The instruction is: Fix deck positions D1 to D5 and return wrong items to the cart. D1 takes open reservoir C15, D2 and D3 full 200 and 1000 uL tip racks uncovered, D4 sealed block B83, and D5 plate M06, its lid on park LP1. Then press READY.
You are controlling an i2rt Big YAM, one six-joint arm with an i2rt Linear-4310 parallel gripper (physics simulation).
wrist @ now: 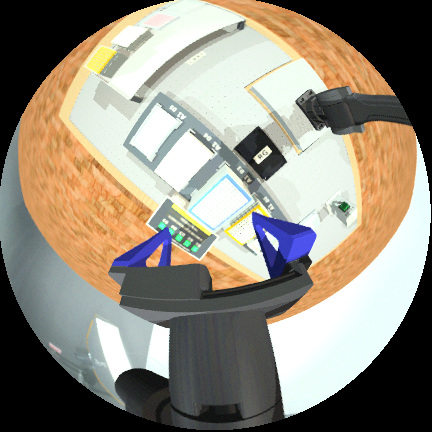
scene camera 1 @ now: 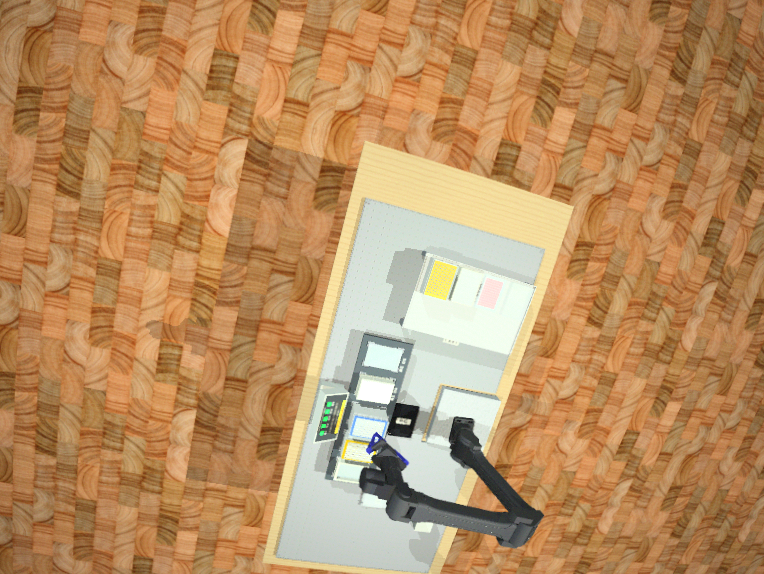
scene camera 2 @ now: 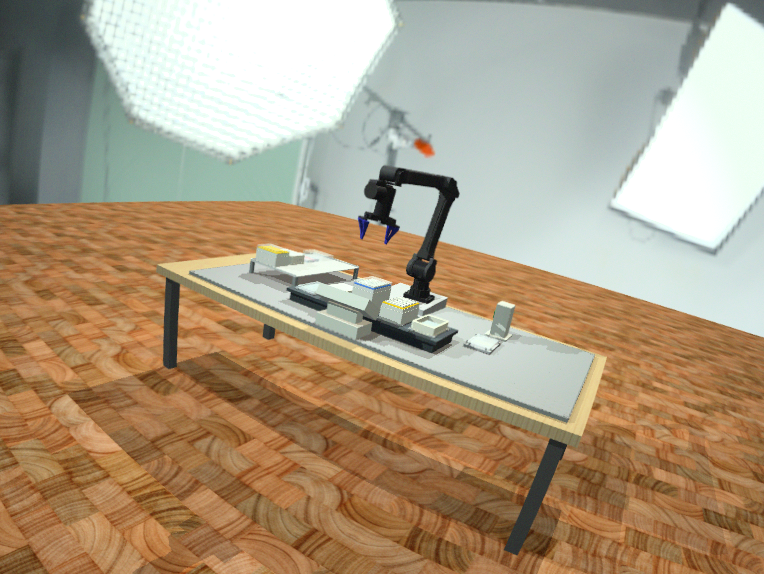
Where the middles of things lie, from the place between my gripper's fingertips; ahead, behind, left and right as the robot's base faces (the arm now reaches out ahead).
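Labels:
Black block marked RG (scene camera 1: pixel 402 423): my hand 80 mm to the right of it, 130 mm past it, 280 mm above it. Small white box with green button (scene camera 2: pixel 502 318): far behind my hand, far to the left, a fair way below.

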